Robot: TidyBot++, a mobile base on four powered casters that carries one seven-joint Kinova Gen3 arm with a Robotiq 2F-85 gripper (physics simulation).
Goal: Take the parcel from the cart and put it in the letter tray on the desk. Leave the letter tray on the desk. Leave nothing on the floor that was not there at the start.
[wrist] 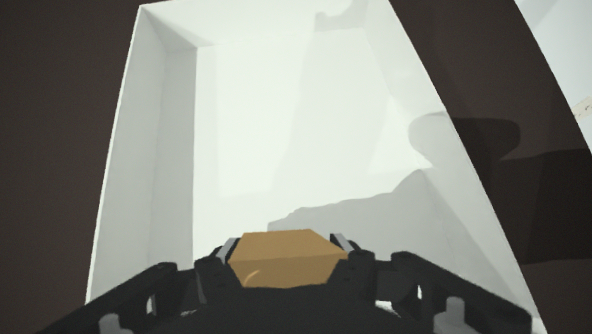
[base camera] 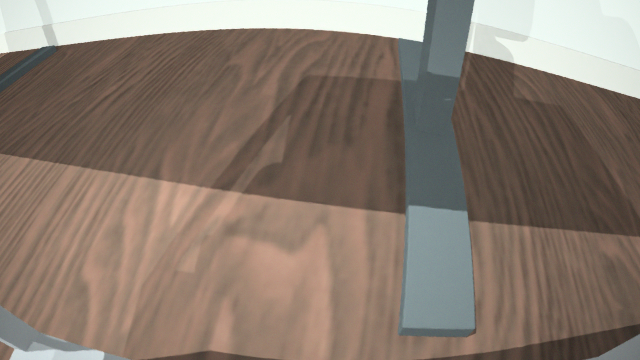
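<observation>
There's a brown cardboard parcel (wrist: 288, 258) here, and a white letter tray (wrist: 225, 124) as well. In the base camera view the parcel is out of frame, and the tray is out of frame in the base camera view too. That same base camera does show a dark-topped desk (base camera: 437, 298), and you'd also find the desk (wrist: 498, 89) in my other view. As for my gripper (wrist: 286, 250), that's visible too.
</observation>
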